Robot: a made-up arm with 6 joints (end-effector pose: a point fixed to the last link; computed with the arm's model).
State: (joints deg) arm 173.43 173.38 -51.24 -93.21 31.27 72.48
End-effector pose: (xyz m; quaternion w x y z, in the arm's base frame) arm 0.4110 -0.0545 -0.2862 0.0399 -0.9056 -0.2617 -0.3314
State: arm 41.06 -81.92 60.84 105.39 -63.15 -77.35
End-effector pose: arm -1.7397 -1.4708 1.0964 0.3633 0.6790 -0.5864 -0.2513
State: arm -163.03 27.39 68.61 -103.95 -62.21 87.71
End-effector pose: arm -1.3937 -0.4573 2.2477 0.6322 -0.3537 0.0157 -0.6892
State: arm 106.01 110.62 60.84 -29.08 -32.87 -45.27
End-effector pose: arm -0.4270 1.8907 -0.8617 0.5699 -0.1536 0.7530 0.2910
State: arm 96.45 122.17 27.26 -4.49 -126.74 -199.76
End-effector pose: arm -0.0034 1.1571 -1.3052 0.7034 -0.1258 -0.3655 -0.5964
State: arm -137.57 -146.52 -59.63 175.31 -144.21 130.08
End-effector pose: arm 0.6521 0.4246 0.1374 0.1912 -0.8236 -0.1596 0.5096
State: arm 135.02 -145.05 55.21 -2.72 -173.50 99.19
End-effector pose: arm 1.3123 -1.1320 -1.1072 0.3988 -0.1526 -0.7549 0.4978
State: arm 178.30 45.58 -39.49 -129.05 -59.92 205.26
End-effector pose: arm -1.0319 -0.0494 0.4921 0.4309 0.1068 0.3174 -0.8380
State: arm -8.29 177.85 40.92 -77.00 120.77 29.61
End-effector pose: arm -0.7164 0.0755 -1.6039 0.6158 -0.5574 0.2712 -0.4864
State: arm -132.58 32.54 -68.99 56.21 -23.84 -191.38
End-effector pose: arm -0.5277 -0.4699 0.7048 0.6102 -0.3746 0.3151 0.6229
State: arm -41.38 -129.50 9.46 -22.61 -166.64 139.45
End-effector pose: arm -1.4371 1.1098 0.1408 0.2444 -0.8930 0.3343 0.1761
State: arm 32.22 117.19 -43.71 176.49 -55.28 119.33
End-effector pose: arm 0.2823 0.3277 -0.5704 0.6242 0.0987 0.7285 -0.2645
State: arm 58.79 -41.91 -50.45 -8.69 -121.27 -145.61
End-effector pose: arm 0.0827 -0.1057 1.3477 0.4883 0.2022 0.4895 -0.6936
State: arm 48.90 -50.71 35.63 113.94 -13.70 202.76
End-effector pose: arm -0.8212 -0.8630 2.2948 0.4811 0.5822 -0.4971 0.4272
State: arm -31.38 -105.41 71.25 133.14 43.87 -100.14
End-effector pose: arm -1.9714 1.3041 -0.0110 0.1176 -0.5678 -0.7589 -0.2964
